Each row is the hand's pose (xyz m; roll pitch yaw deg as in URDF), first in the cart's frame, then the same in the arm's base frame.
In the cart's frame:
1: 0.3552 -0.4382 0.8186 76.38 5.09 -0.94
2: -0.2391 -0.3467 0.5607 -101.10 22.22 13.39
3: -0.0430 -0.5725 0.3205 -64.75 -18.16 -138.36
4: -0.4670 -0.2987 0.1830 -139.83 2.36 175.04
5: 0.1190 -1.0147 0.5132 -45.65 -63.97 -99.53
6: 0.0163 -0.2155 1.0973 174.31 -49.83 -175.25
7: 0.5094 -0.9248 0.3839 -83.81 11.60 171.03
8: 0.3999 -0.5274 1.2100 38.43 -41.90 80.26
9: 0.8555 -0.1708 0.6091 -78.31 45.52 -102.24
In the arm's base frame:
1: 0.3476 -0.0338 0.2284 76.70 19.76 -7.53
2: -0.2774 0.1330 0.1302 -96.27 36.28 9.10
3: -0.1755 -0.1037 -0.1540 -76.24 -28.38 -140.45
4: -0.5853 0.2206 -0.1771 -139.10 -12.29 168.31
5: -0.0234 -0.5683 -0.0127 -78.08 -62.08 -77.13
6: 0.1177 0.2142 0.5859 170.29 -64.34 -178.51
7: 0.3299 -0.5173 -0.2358 -82.08 -2.97 164.50
8: 0.4780 -0.1425 0.5949 57.11 -38.40 61.48
9: 0.8073 0.1843 -0.0984 -97.67 41.23 -122.28

